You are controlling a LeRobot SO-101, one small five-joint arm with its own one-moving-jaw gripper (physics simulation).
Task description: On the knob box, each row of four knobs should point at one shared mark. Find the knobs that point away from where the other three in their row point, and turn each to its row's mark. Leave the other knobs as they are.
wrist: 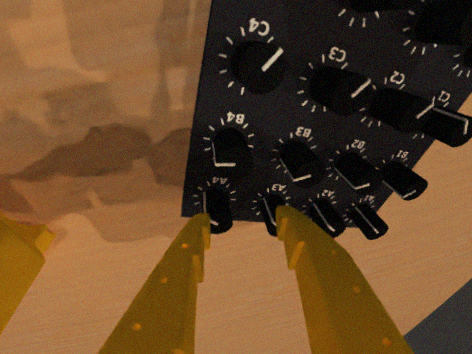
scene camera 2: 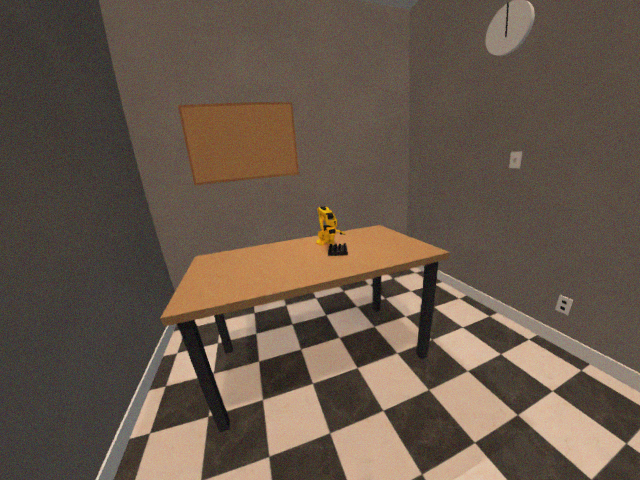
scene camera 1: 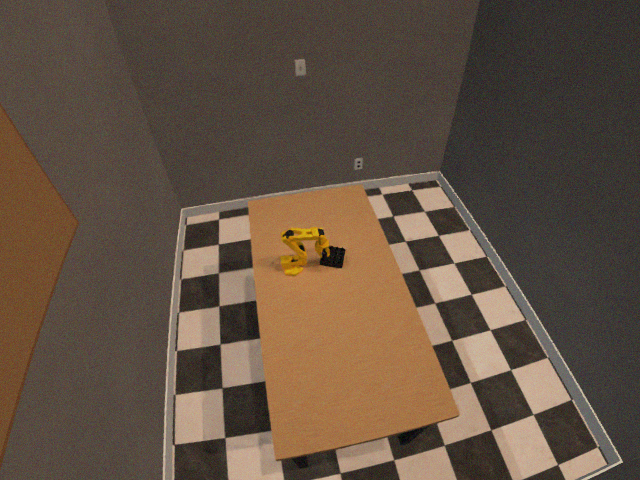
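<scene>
The black knob box lies on the table in front of the arm. In the wrist view, knobs C4, C3 and C2 have pointers toward upper right; C1 points nearly straight up. B4, B3, B2 and B1 point roughly left. A4 is marked on its left side; A3 is partly behind the right jaw. My gripper is slightly open, its tips near A4 and A3, with no knob plainly pinched. The D row is cut off.
The wooden table carries the box and the yellow arm's base. A yellow part of the arm shows at the left in the wrist view. Shadows fall on the table beside the box.
</scene>
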